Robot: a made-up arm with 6 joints.
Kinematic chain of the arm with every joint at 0, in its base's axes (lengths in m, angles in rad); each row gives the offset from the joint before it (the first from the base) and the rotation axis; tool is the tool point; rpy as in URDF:
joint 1: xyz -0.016 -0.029 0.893 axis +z
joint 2: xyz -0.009 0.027 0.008 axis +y
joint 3: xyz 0.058 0 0.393 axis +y
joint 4: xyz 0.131 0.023 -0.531 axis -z
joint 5: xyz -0.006 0 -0.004 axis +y
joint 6: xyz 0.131 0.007 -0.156 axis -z
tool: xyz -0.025 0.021 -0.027 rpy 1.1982 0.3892 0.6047
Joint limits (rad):
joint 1: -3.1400..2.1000
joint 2: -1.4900..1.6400
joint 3: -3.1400..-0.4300
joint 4: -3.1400..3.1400
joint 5: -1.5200..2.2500
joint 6: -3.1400..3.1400
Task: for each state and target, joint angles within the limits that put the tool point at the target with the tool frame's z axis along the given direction. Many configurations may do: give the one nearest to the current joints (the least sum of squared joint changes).
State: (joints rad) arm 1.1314 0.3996 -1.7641 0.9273 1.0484 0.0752
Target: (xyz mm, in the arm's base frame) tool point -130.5 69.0 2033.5 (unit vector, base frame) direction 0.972 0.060 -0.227
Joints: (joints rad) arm 1.0101 -0.3063 -2.5525 1.0281 0.9925 0.5933
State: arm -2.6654 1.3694 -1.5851 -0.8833 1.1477 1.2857
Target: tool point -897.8 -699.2 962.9 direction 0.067 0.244 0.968
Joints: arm -2.4885 1.0143 -2.3593 -1.2849 0.9121 1.0332
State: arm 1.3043 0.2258 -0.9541 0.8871 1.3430 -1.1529
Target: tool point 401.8 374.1 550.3 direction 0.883 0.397 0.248
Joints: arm 0.6969 0.4907 -0.8187 0.9025 0.5129 -1.5001
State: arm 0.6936 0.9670 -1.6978 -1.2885 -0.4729 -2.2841
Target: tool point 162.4 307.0 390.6 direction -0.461 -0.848 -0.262
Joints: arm 0.3446 1.6370 -1.2017 -1.8291 -1.3259 -3.1400
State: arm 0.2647 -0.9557 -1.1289 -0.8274 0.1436 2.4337
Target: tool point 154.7 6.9 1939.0 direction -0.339 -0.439 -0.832
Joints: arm -0.3693 -0.7000 -1.7660 -0.8500 0.5024 2.2669
